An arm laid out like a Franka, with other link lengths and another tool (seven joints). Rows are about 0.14 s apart.
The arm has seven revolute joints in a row. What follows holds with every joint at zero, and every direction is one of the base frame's. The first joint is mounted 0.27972 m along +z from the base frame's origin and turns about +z. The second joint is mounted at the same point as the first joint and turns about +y. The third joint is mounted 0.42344 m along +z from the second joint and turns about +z. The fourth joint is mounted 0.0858 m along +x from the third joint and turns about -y. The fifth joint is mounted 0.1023 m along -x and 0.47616 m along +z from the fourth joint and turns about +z. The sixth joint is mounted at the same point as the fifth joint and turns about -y. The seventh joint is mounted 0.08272 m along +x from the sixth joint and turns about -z. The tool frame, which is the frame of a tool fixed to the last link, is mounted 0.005 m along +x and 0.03 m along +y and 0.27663 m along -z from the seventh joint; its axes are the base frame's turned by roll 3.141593, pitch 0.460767 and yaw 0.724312 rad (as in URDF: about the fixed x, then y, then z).
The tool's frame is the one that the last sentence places.
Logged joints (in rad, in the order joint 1, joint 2, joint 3, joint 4, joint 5, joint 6, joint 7), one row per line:
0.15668 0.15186 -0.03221 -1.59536 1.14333 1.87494 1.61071
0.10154 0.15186 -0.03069 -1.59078 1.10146 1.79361 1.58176
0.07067 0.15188 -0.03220 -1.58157 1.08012 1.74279 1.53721
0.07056 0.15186 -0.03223 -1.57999 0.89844 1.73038 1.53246
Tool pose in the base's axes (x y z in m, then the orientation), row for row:
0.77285 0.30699 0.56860 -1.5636 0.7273 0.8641
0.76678 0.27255 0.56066 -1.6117 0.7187 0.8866
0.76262 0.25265 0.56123 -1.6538 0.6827 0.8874
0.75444 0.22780 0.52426 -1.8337 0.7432 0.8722
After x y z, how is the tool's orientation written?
As a rotation vector, in radians.
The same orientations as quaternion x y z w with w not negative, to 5 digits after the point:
-0.66612 0.30984 0.36812 0.56989
-0.68113 0.30373 0.37469 0.55083
-0.69617 0.28738 0.37355 0.54150
-0.74839 0.30332 0.35597 0.47031

